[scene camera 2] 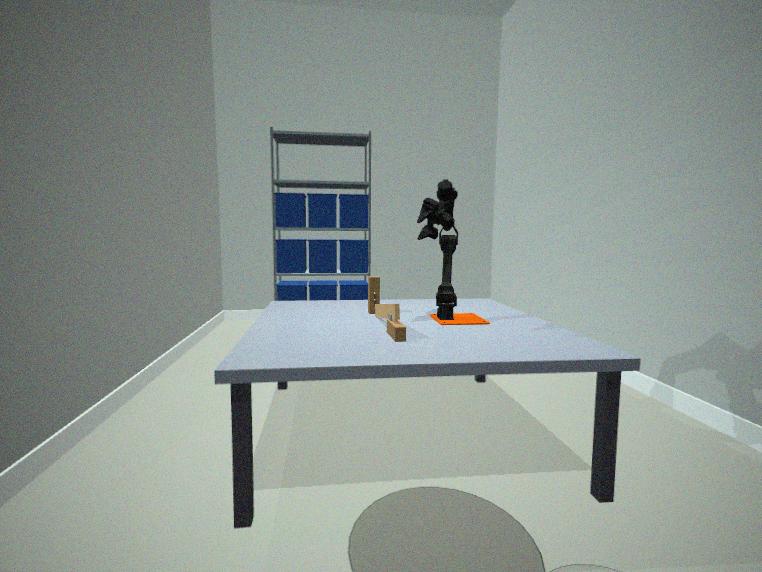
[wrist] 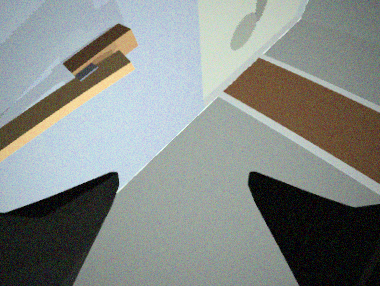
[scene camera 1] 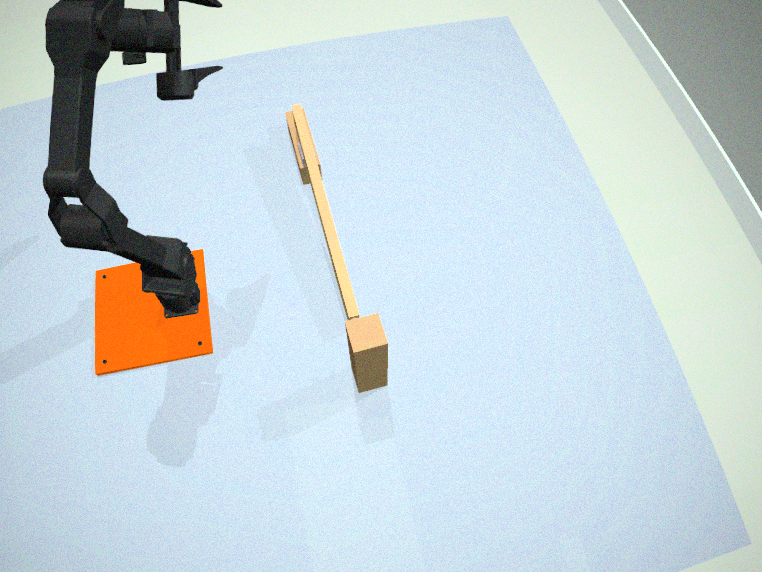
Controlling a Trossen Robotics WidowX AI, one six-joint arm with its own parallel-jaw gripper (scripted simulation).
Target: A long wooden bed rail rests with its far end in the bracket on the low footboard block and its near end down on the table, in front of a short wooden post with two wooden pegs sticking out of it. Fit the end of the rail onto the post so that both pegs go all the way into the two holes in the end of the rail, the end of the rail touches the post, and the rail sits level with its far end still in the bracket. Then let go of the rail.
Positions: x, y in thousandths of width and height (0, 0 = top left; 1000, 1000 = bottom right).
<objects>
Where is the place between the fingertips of my gripper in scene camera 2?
549, 405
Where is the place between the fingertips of my gripper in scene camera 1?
At 291, 64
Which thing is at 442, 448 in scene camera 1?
A wooden bed rail.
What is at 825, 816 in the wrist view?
My gripper.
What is my gripper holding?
Nothing.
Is my gripper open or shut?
Open.
</objects>
